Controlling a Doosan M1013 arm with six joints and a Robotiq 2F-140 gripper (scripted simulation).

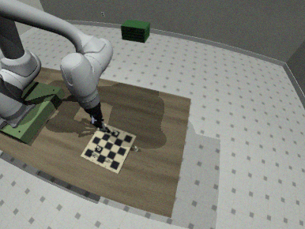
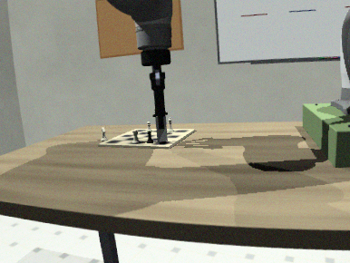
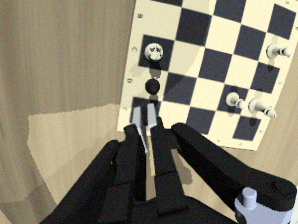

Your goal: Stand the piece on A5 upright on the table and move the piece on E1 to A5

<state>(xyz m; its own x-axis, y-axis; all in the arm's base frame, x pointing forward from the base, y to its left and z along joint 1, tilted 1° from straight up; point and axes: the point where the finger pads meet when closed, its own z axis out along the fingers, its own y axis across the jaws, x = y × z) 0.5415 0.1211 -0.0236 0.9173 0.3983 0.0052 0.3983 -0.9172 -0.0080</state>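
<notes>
The small chessboard lies 8 cm to the right of my hand, 7 cm ahead of it and 4 cm below it.
</notes>
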